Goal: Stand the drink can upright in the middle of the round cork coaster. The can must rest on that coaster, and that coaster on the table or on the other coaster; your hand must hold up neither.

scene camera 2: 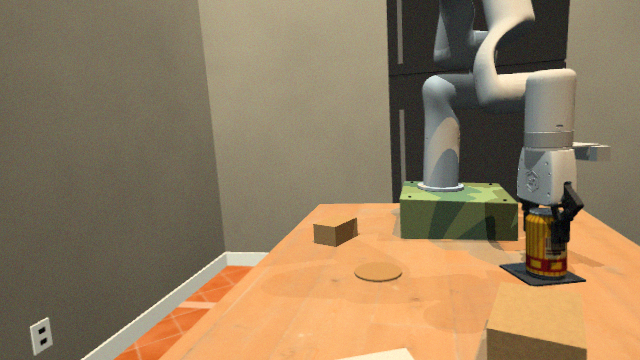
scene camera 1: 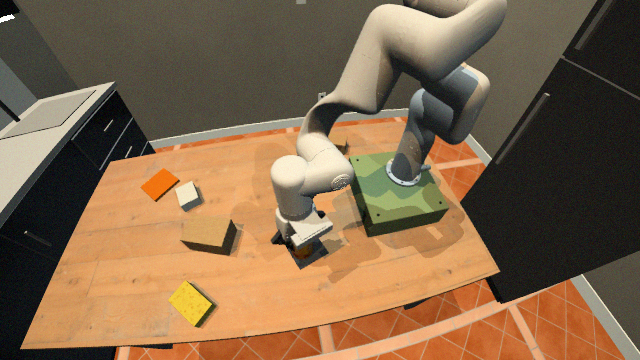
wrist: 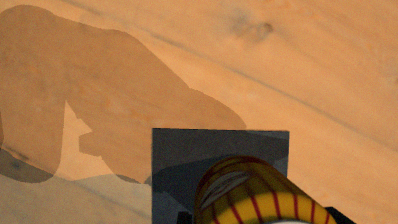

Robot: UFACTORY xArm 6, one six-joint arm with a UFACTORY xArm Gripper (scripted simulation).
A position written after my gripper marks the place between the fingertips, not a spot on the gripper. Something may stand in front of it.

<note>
I see my gripper point(scene camera 2: 545, 236), a red drink can point(scene camera 2: 545, 260), a large brown box point(scene camera 1: 216, 235), a small brown block point(scene camera 2: 333, 231), a round cork coaster point(scene camera 2: 374, 271) and a dark coaster point(scene camera 2: 518, 270).
The wrist view does not show the large brown box: it is out of frame. The wrist view misses the small brown block: it is out of frame.
</note>
